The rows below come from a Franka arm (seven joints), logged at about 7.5 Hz.
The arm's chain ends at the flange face. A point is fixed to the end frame.
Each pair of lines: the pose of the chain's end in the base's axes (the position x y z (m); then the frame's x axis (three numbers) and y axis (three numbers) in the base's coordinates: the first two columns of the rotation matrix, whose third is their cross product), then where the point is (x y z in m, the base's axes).
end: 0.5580 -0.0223 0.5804 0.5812 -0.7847 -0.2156 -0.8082 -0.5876 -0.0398
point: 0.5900 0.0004 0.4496
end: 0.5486 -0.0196 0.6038 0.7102 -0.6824 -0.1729 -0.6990 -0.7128 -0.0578
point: 0.5822 0.0057 0.4739
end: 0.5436 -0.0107 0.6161 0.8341 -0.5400 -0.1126 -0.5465 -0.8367 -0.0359
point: 0.5767 0.0139 0.4860
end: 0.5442 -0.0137 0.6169 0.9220 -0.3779 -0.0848 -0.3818 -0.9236 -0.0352
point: 0.5755 0.0151 0.4872
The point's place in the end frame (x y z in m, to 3 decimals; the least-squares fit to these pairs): 0.029 -0.034 0.129
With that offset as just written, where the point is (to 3 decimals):
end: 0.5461 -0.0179 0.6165 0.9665 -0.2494 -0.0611 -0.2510 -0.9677 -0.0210
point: 0.576 0.012 0.487
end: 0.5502 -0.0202 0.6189 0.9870 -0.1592 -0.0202 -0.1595 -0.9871 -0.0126
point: 0.582 0.011 0.490
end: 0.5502 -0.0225 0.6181 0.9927 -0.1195 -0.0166 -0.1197 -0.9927 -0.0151
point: 0.581 0.010 0.489
